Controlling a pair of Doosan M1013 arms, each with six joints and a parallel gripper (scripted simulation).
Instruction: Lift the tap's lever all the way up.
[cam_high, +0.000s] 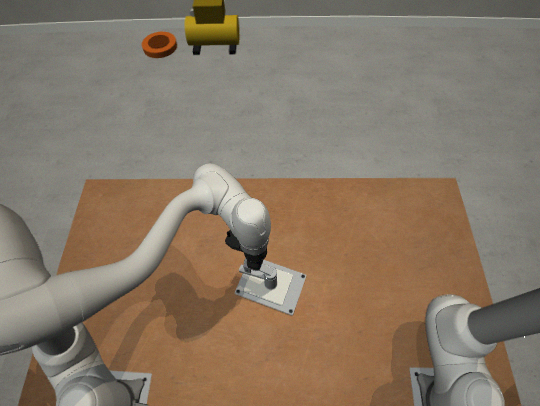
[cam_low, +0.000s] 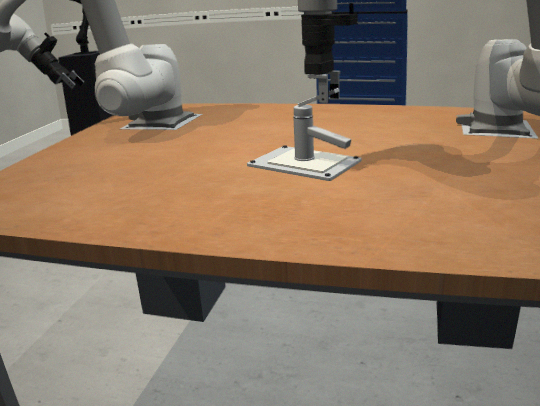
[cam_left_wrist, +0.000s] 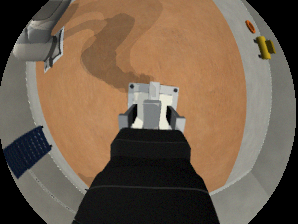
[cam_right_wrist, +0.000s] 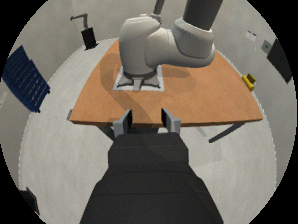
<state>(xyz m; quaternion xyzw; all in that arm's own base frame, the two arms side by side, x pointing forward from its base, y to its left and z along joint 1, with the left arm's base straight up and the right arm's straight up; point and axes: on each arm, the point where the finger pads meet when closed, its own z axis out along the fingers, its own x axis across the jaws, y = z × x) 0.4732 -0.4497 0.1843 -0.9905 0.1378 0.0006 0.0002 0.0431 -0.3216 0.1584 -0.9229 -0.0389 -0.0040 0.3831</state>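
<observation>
Right now my left hand is 3 cm to the left of the flat lever, 1 cm past it and 1 cm above it. Also, from my left hand: grey tap: 7 cm below, 4 cm to the right, 1 cm behind; then mounting plate: 18 cm below, 7 cm to the right, 2 cm behind.
</observation>
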